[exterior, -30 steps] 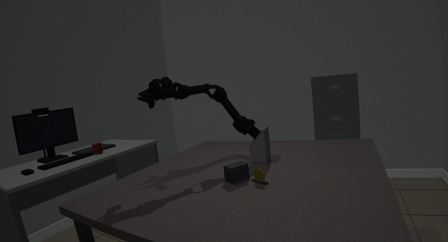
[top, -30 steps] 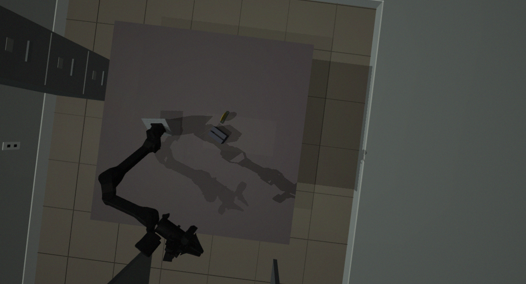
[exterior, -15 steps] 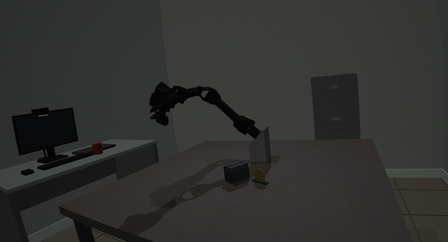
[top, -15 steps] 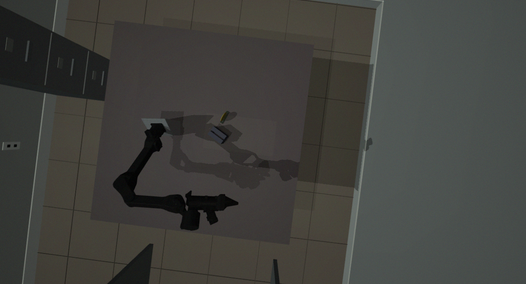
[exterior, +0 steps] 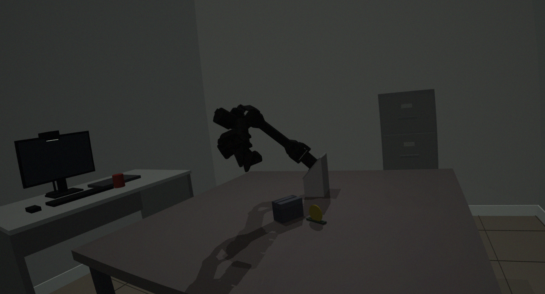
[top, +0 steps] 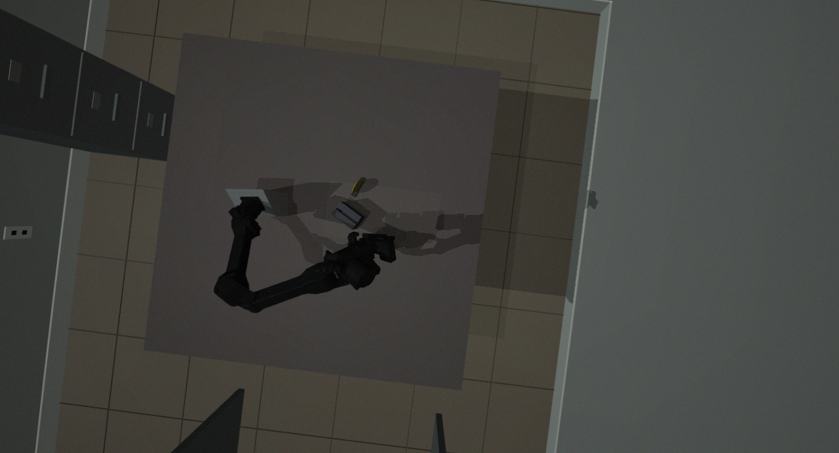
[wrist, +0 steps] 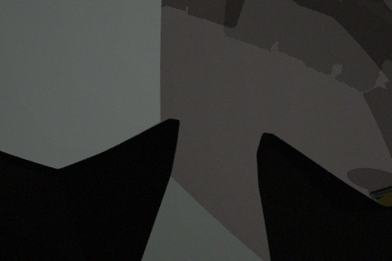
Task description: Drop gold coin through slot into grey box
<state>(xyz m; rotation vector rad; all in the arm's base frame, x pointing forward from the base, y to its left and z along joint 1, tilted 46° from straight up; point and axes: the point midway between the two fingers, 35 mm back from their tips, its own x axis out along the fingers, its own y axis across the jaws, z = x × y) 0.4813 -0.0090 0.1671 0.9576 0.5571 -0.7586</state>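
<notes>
Now: the gold coin 210 mm below my gripper tip, 190 mm to the left of it and 150 mm behind it.
</notes>
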